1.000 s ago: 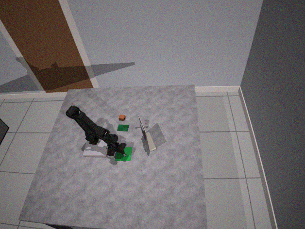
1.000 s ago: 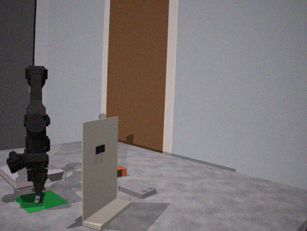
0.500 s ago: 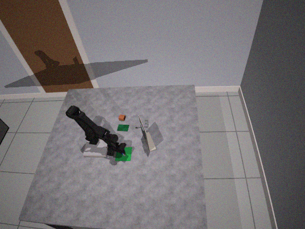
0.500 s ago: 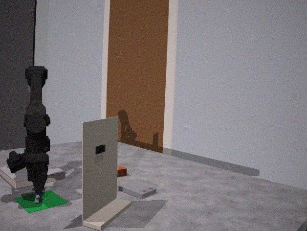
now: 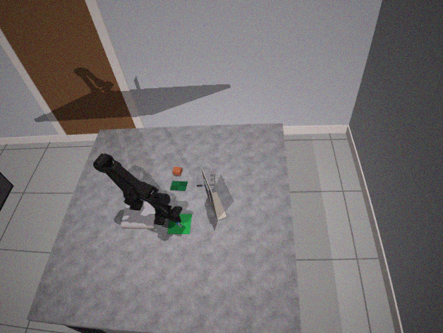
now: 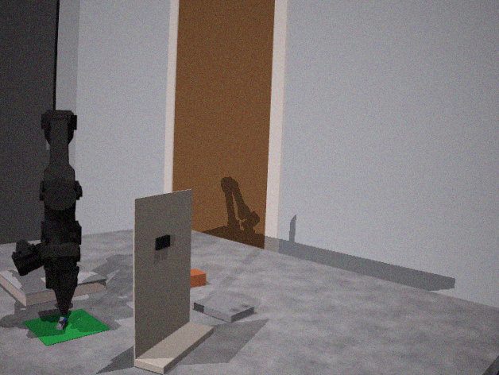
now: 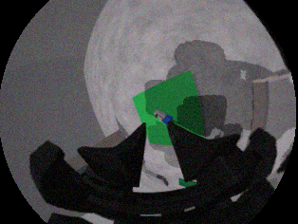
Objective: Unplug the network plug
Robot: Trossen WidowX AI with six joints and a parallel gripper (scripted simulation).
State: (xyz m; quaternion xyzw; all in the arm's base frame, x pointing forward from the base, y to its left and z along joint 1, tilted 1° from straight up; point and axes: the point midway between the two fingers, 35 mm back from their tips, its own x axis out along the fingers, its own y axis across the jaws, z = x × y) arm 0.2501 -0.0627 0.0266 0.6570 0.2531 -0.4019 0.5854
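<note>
Now: the network plug 10 mm to the right of my gripper tip and 20 mm below it. Also, from my gripper tip: green marked square: 30 mm below; flat grey plate: 80 mm ahead, 300 mm to the left, 20 mm below; cream upright panel: 160 mm ahead, 120 mm to the left, 90 mm above.
</note>
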